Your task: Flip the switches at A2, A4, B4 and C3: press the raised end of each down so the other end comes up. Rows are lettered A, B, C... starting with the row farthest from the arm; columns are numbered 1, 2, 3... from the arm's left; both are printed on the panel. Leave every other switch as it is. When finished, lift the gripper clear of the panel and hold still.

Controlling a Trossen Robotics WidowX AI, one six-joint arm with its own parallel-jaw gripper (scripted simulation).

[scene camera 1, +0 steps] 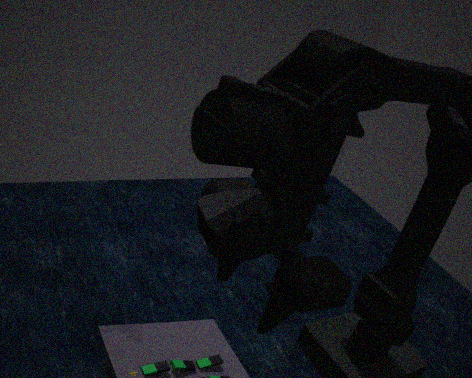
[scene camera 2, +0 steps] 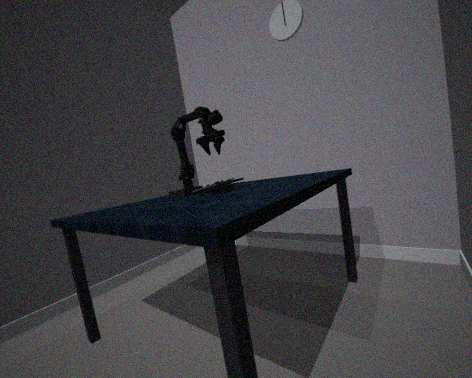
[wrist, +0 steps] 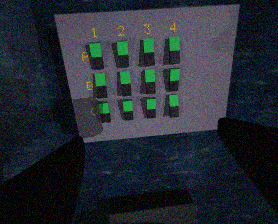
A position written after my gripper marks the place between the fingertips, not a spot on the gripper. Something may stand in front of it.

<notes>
My gripper [scene camera 1: 241, 305] is open, holding nothing.
My gripper shows as well in the wrist view [wrist: 152, 134].
</notes>
